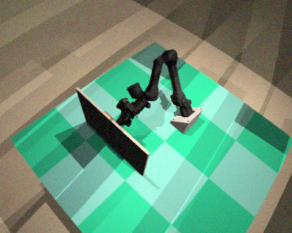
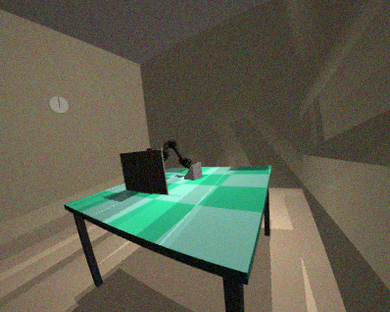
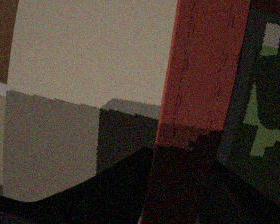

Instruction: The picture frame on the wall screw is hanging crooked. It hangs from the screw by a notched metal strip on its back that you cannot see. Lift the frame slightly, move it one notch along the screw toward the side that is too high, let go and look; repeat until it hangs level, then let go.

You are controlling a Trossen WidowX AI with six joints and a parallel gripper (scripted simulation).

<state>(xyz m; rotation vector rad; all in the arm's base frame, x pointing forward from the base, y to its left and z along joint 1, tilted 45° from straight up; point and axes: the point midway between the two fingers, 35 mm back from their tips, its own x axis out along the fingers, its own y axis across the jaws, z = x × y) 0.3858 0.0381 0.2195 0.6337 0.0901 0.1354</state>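
Right now the picture frame is 50 mm below my gripper tip. Round my gripper tip: wall panel (70 mm below, 20 mm ahead).
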